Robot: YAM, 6 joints.
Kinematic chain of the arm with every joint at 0, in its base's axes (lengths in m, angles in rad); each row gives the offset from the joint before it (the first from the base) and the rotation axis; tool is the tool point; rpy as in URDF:
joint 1: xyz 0 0 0.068 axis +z
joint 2: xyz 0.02 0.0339 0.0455 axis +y
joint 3: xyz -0.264 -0.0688 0 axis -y
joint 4: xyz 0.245 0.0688 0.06 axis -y
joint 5: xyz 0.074 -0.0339 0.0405 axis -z
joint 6: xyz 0.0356 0 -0.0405 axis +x
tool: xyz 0 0 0 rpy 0 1.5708 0
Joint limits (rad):
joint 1: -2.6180..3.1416
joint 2: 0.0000..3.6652
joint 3: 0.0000..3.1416
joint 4: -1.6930..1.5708
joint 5: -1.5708..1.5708
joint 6: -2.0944..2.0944
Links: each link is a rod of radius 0.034 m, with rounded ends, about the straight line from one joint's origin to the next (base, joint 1, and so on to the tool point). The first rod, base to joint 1, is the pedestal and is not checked.
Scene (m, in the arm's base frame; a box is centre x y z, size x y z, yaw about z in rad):
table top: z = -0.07
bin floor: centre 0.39 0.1 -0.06 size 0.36 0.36 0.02 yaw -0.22
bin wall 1: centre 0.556 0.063 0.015 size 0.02 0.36 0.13 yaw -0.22
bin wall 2: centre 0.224 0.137 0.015 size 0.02 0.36 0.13 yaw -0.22
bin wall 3: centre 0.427 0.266 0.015 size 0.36 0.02 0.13 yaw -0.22
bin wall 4: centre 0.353 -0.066 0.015 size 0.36 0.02 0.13 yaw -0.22
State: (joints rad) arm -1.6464 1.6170 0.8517 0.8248 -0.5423 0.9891
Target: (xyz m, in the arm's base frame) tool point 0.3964 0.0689 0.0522
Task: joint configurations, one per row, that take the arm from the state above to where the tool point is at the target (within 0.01 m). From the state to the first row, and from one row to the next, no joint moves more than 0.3 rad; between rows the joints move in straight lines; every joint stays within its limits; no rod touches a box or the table.
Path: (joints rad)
1: -1.3521 1.6587 0.8743 0.8233 -0.5588 0.9891
2: -1.0579 1.7004 0.8969 0.8217 -0.5752 0.9891
3: -0.7636 1.7421 0.9195 0.8202 -0.5917 0.9891
4: -0.4694 1.7838 0.9421 0.8186 -0.6082 0.9891
5: -0.1751 1.8255 0.9646 0.8171 -0.6247 0.9891
6: 0.1191 1.8672 0.9872 0.8155 -0.6411 0.9891
7: 0.1200 2.0537 0.9759 0.7845 -0.6291 0.9891
8: 0.1209 2.2402 0.9646 0.7535 -0.6170 0.9891

